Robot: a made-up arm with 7 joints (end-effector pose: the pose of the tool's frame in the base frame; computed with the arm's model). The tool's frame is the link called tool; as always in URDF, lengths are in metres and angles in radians. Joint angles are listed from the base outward.
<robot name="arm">
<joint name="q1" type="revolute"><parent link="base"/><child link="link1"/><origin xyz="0 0.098 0" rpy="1.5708 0 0"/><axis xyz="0 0 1"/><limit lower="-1.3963" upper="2" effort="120" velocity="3"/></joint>
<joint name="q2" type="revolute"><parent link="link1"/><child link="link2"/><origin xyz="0 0 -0.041" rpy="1.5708 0 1.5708"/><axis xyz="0 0 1"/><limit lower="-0.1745" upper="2" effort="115" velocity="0.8"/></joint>
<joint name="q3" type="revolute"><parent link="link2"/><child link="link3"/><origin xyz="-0.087 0 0" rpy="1.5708 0 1.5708"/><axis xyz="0 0 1"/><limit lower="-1.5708" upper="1.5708" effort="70" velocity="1.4"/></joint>
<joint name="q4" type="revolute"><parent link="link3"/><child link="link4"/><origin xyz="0 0 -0.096" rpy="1.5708 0 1.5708"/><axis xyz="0 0 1"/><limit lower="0" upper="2.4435" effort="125" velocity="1"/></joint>
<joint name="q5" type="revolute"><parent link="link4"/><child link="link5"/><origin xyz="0 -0.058 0" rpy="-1.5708 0 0"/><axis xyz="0 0 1"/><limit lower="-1.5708" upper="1.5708" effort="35" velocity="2.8"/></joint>
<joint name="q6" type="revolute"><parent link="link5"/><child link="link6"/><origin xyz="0 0 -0.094" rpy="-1.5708 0 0"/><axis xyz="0 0 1"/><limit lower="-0.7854" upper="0.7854" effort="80" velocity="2.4"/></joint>
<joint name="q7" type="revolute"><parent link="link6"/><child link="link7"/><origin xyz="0 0 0" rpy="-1.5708 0 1.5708"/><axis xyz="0 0 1"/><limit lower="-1.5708" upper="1.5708" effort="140" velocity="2.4"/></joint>
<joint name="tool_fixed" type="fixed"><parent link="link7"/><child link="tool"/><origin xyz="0 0 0" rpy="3.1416 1.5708 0"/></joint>
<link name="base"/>
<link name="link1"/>
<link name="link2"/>
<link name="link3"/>
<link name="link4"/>
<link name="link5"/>
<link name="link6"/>
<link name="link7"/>
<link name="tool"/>
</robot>
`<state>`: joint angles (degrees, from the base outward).
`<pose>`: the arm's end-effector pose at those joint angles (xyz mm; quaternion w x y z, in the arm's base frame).
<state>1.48 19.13 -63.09 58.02 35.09 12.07 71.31</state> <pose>65.7 116.7 -285.0 0.6375 -0.6888 0.0088 -0.3451</pose>
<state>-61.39 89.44 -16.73 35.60 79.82 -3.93 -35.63</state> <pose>15.6 445.3 -88.0 0.7018 0.7066 -0.0892 -0.0167</pose>
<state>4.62 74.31 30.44 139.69 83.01 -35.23 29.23</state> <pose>82.1 217.1 36.6 0.0155 -0.2965 -0.8477 -0.4397</pose>
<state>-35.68 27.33 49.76 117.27 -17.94 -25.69 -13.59</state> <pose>39.8 282.7 -94.2 0.3752 0.5325 -0.7206 -0.2374</pose>
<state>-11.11 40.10 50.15 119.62 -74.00 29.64 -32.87</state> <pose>79.8 286.1 -33.2 0.0370 0.9624 -0.2686 -0.0153</pose>
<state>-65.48 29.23 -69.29 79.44 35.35 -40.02 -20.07</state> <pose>-207.6 120.0 -152.8 0.9519 -0.2736 -0.1177 0.0723</pose>
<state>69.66 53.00 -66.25 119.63 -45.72 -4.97 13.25</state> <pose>169.9 152.4 -6.2 0.0480 -0.4004 0.5733 0.7133</pose>
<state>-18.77 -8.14 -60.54 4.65 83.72 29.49 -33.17</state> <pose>-100.3 81.0 -314.0 0.8869 0.1324 0.4373 0.0682</pose>
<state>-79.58 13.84 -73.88 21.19 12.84 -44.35 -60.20</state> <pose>-319.8 165.4 -74.3 0.9567 0.0199 0.0539 -0.2855</pose>
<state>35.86 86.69 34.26 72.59 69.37 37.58 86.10</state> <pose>57.1 371.8 125.6 0.4497 -0.2474 -0.7390 -0.4363</pose>
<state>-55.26 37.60 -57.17 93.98 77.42 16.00 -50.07</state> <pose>-129.3 143.3 -189.7 0.9547 0.0154 0.2940 0.0426</pose>
